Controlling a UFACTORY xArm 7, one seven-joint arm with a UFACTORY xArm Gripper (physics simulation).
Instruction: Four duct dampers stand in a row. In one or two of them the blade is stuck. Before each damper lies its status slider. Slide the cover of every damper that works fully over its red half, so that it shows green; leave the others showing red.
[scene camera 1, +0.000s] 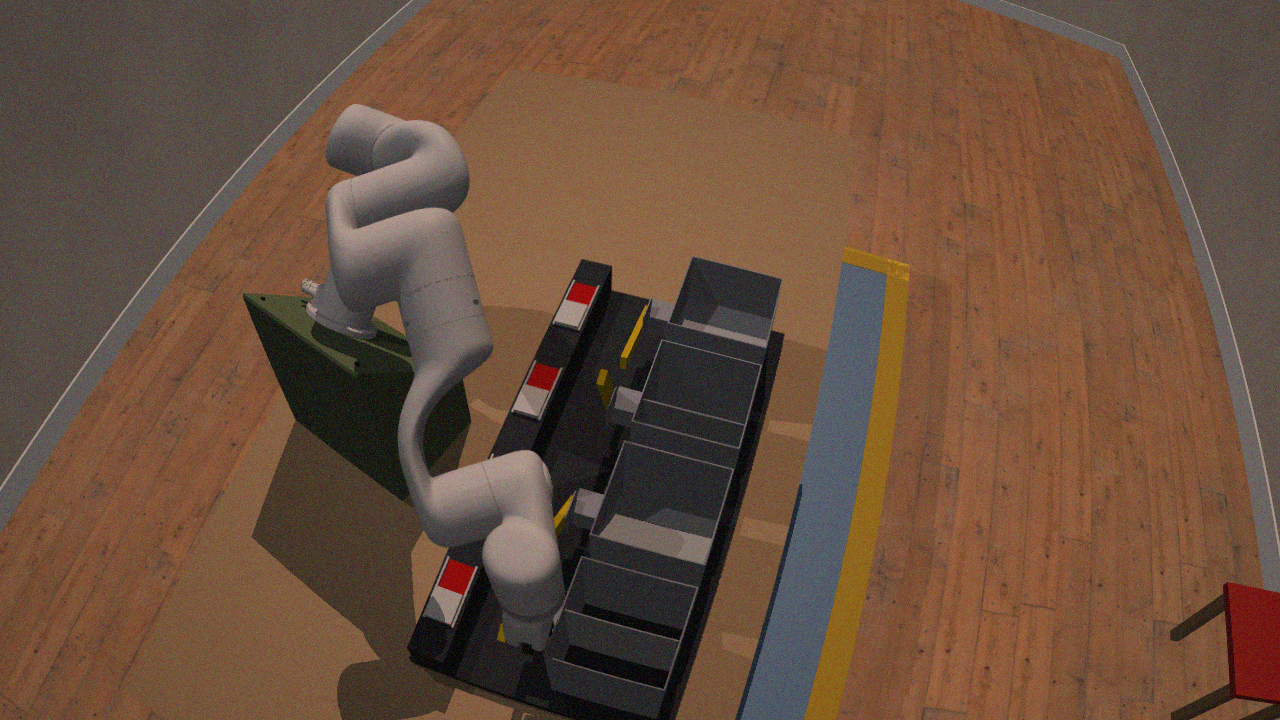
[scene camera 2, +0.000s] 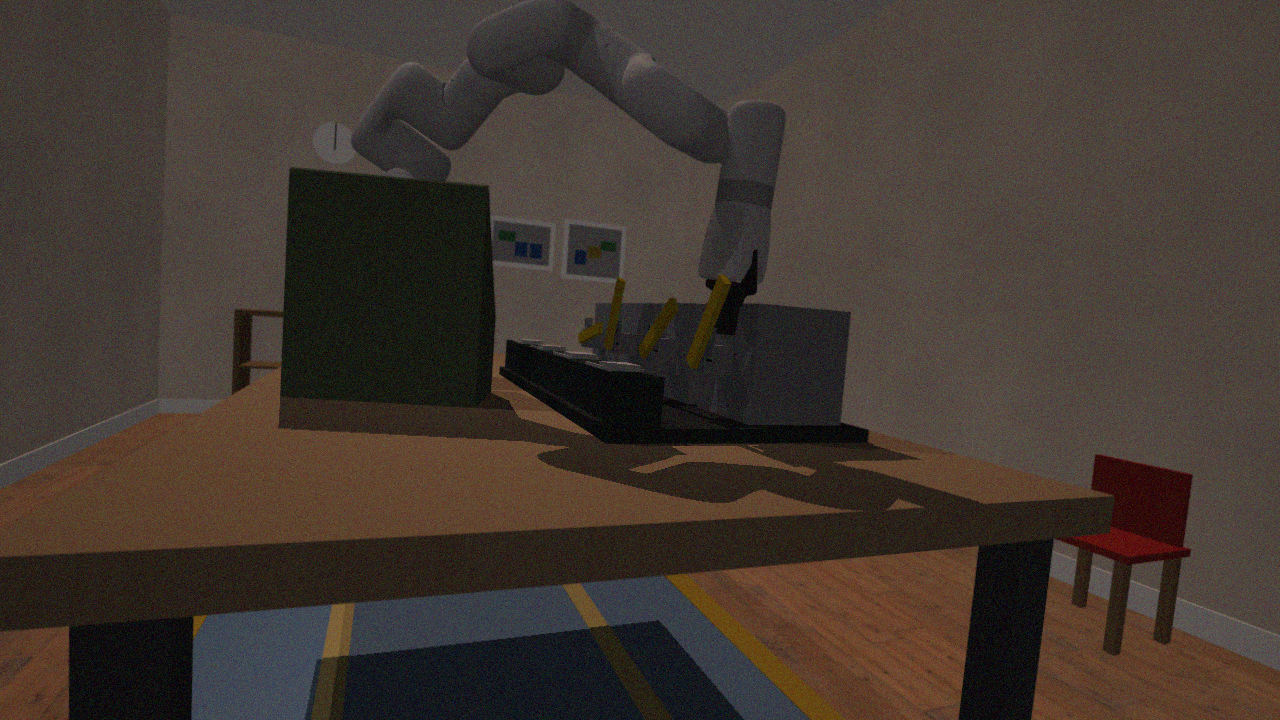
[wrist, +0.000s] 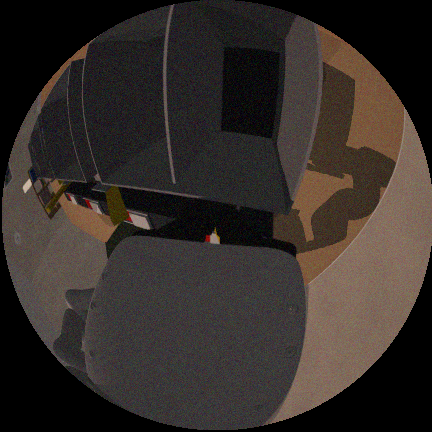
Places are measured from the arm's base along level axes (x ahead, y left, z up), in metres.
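Pixels of known places: gripper, fingertip midpoint: (scene camera 2: 722, 333); arm's base, link origin: (scene camera 1: 340, 322) (scene camera 2: 383, 253).
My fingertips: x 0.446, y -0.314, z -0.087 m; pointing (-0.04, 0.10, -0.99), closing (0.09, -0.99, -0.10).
Observation:
Ahead of a thing's pixels: the offset from my fingertips to its middle. "pt": to the spot under its first point.
Four grey box dampers (scene camera 1: 778, 308) (scene camera 1: 756, 394) (scene camera 1: 726, 501) (scene camera 1: 684, 640) stand in a row, each with a yellow lever. Their sliders show red beside a white cover: far {0.052 m down, 0.153 m back, 0.554 m left} (scene camera 1: 576, 305) (wrist: 72, 199), second {0.052 m down, 0.151 m back, 0.369 m left} (scene camera 1: 537, 390) (wrist: 93, 205), third {pt 0.048 m down, 0.142 m back, 0.180 m left} (wrist: 139, 219), hidden by the arm in scene camera 1, and nearest {0.052 m down, 0.147 m back, 0.001 m right} (scene camera 1: 451, 591) (wrist: 213, 238). My gripper (scene camera 1: 535, 646) (scene camera 2: 729, 327) is shut and empty, pointing down at the nearest damper's lever side. The nearest lever {pt 0.011 m up, 0.032 m back, 0.019 m right} (scene camera 2: 708, 324) leans, its top close to the gripper; contact is unclear. The nearest damper's blade {pt 0.103 m down, 0.081 m ahead, 0.101 m left} (scene camera 1: 623, 610) shows as a thin upright divider.
A dark base board (scene camera 1: 465, 646) (scene camera 2: 756, 437) carries the dampers and the raised slider rail {pt 0.056 m down, 0.140 m back, 0.057 m right} (scene camera 1: 435, 641) (scene camera 2: 626, 407). The green arm pedestal (scene camera 1: 349, 429) (scene camera 2: 384, 295) stands beside the rail. The other yellow levers (scene camera 1: 633, 337) (scene camera 1: 605, 385) (scene camera 2: 657, 327) stick out between rail and boxes.

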